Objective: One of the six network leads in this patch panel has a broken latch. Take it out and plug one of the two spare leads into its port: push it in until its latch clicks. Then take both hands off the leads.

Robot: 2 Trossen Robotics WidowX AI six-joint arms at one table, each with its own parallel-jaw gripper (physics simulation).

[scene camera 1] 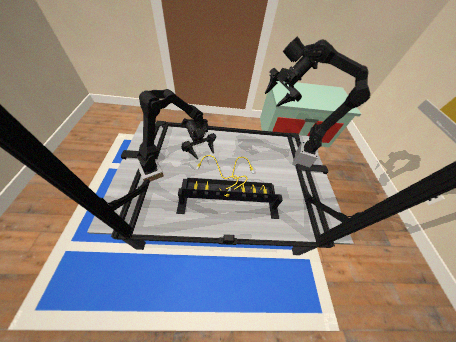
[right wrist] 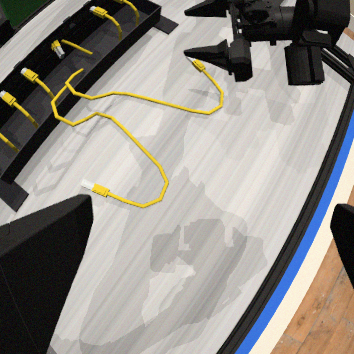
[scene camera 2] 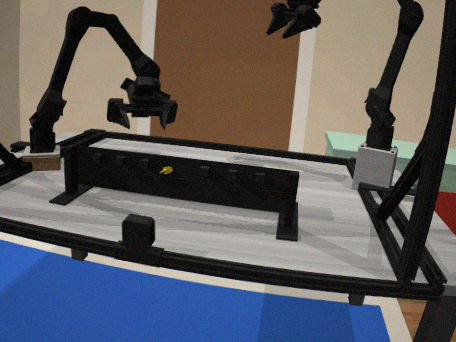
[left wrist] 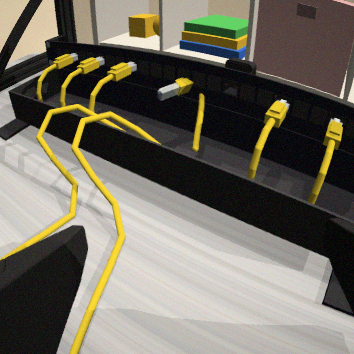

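Where they show: left gripper, fingertip midpoint: (scene camera 1: 205,156) (right wrist: 183,31) (scene camera 2: 147,127) (left wrist: 209,236); right gripper, fingertip midpoint: (scene camera 1: 270,99) (right wrist: 219,212) (scene camera 2: 274,35); left arm's base at its link origin: (scene camera 1: 149,168) (scene camera 2: 42,150); right arm's base at its link origin: (scene camera 1: 309,149) (scene camera 2: 379,147).
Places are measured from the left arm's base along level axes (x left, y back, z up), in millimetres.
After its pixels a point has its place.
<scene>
The black patch panel (scene camera 1: 186,194) @[z 10, x -239, y -103 mm] (scene camera 2: 240,192) @[z 9, x -425, y -394 mm] (left wrist: 225,185) holds several yellow leads upright in a row. One loose lead's plug (left wrist: 175,89) @[z 37, x -330, y -283 mm] (right wrist: 57,48) @[z 40, x -333, y -287 mm] lies tilted against the panel between the seated leads, clear tip pointing away from the panel face; yellow also shows through the panel in scene camera 2. One spare lead (scene camera 1: 252,171) @[z -37, x -257, y -505 mm] (right wrist: 100,190) @[z -31, x -235, y -516 mm] lies on the table; the other spare lead (scene camera 1: 199,164) @[z -31, x -73, y -253 mm] (right wrist: 198,64) @[z -32, x -73, y -254 mm] lies below my left gripper (scene camera 1: 202,153) @[z 78, x -118, y -271 mm] (scene camera 2: 146,126) @[z 78, x -118, y -271 mm] (right wrist: 183,31) @[z 78, x -118, y -271 mm], which is open and empty above the table. My right gripper (scene camera 1: 274,98) @[z 335, x -142, y -597 mm] (scene camera 2: 276,35) @[z 335, x -142, y -597 mm] (right wrist: 219,212) @[z 335, x -142, y -597 mm] is open and empty, high up.
The spare leads' cables (left wrist: 117,220) @[z -32, x -217, y -333 mm] (right wrist: 160,103) @[z -40, x -143, y -347 mm] loop from the panel's trough over the table (scene camera 1: 250,220) @[z -44, x -489, y -322 mm]. The black table frame (scene camera 1: 175,240) @[z -45, x -396, y 23 mm] edges the table. A green cabinet (scene camera 1: 320,95) stands behind at the right, and shelves with coloured blocks (left wrist: 215,27) show beyond the panel.
</scene>
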